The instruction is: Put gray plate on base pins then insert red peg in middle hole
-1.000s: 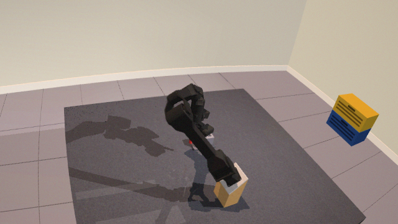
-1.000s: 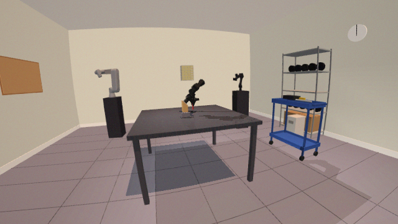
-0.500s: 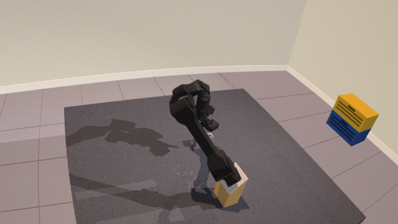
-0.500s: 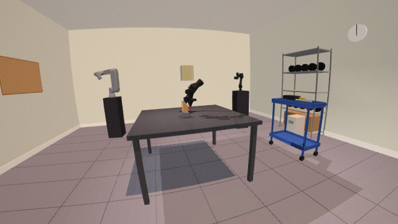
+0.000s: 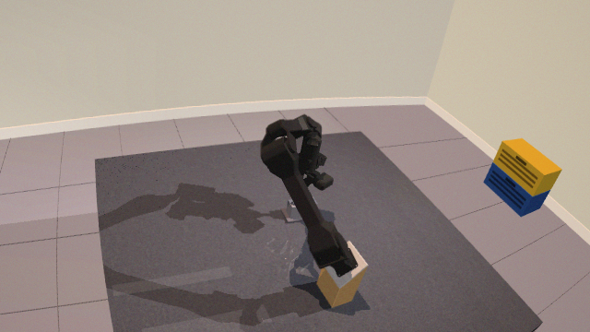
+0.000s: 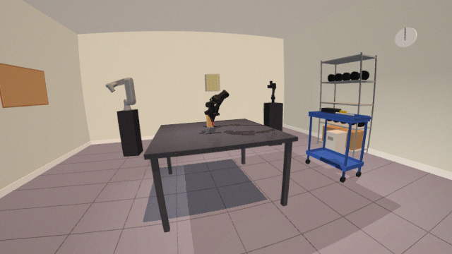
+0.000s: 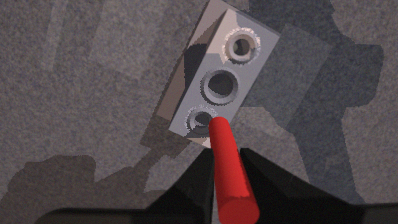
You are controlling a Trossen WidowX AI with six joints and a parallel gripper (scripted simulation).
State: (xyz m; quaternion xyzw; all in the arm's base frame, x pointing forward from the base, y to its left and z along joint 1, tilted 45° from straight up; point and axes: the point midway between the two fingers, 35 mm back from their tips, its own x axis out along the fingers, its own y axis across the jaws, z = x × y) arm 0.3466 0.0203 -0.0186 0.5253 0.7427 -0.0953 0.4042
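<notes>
Now: the gray plate 70 mm below my gripper tip, 20 mm to the right of it and 10 mm ahead of it. Round my gripper tip: base: 110 mm below, 20 mm to the right, 10 mm ahead; then red peg: right at my gripper tip.
</notes>
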